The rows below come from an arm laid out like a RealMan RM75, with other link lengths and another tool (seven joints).
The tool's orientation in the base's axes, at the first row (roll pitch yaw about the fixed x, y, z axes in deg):
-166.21 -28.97 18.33
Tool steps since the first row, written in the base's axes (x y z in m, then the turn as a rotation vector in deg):
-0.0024 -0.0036 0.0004 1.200 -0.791 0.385
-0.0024 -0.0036 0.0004 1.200 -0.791 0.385
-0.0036 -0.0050 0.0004 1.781 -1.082 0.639
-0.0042 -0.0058 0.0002 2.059 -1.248 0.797
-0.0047 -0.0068 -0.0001 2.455 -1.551 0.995
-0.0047 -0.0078 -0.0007 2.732 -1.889 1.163
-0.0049 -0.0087 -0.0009 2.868 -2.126 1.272
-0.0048 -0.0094 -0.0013 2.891 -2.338 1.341
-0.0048 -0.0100 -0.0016 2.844 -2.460 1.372
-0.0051 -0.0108 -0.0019 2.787 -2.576 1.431
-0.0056 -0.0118 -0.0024 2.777 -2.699 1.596
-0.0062 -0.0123 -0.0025 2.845 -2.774 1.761
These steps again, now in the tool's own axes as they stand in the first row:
-0.0028 0.0021 -0.0026 0.965 1.118 -0.177
-0.0028 0.0021 -0.0026 0.965 1.118 -0.177
-0.0042 0.0029 -0.0035 1.491 1.564 -0.286
-0.0050 0.0034 -0.0039 1.753 1.794 -0.379
-0.0058 0.0041 -0.0042 2.094 2.185 -0.514
-0.0064 0.0051 -0.0041 2.312 2.564 -0.680
-0.0069 0.0059 -0.0043 2.413 2.808 -0.811
-0.0072 0.0066 -0.0042 2.407 2.991 -0.940
-0.0075 0.0072 -0.0042 2.350 3.073 -1.030
-0.0081 0.0078 -0.0043 2.299 3.140 -1.144
-0.0091 0.0086 -0.0045 2.337 3.210 -1.334
-0.0097 0.0088 -0.0048 2.452 3.270 -1.477

